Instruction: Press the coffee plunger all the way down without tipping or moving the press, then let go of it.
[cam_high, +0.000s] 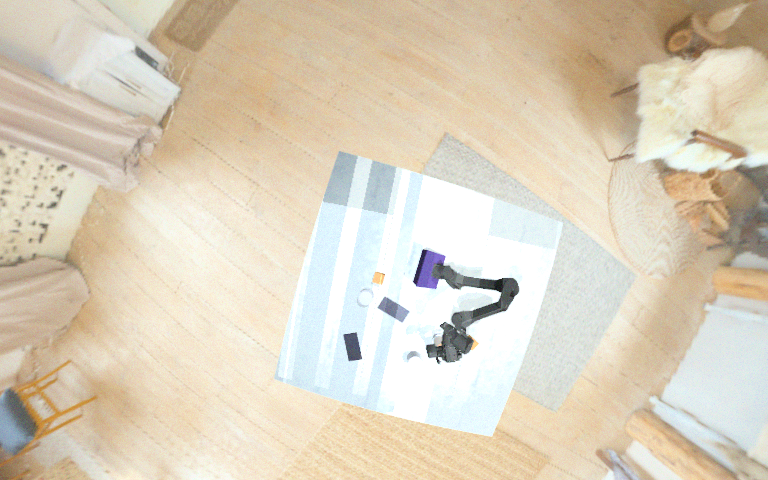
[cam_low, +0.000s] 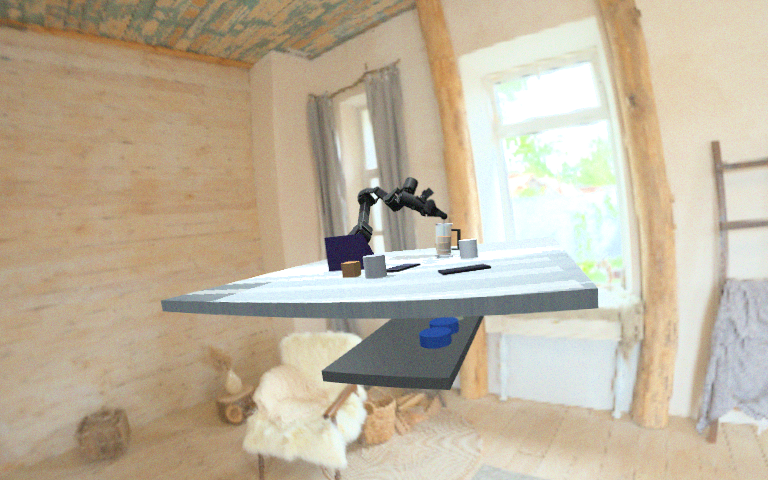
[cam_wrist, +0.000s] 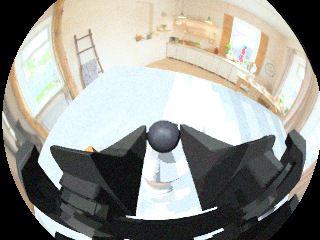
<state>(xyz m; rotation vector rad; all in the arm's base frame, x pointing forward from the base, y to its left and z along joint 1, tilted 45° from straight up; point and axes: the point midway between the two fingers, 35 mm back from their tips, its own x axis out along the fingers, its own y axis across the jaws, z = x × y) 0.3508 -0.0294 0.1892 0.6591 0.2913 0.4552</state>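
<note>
The coffee press lies 90 mm below my gripper tip.
</note>
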